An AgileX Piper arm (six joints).
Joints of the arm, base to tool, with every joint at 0 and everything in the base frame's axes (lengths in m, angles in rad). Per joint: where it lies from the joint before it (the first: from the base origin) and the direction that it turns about. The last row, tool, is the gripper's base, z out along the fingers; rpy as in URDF.
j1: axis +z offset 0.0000 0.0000 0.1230
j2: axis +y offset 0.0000 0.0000 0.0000
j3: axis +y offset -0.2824 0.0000 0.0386
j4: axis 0.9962 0 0.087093 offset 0.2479 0.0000 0.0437
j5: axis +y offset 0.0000 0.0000 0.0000
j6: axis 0.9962 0 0.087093 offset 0.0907 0.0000 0.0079
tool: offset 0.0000 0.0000 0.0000 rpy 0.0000 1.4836 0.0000
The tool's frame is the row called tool.
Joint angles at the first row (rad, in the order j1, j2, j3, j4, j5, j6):
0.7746, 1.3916, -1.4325, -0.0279, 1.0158, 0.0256
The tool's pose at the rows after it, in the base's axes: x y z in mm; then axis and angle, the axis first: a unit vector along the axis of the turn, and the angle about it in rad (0 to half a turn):
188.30, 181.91, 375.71, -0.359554, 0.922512, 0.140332, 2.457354
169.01, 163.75, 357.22, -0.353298, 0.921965, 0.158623, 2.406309
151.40, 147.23, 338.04, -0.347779, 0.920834, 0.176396, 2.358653
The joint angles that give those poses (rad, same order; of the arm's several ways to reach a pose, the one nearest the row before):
0.7746, 1.2656, -1.2473, -0.0236, 0.9022, 0.0388
0.7746, 1.1490, -1.0713, -0.0182, 0.7820, 0.0502
0.7746, 1.0425, -0.9133, -0.0116, 0.6731, 0.0581

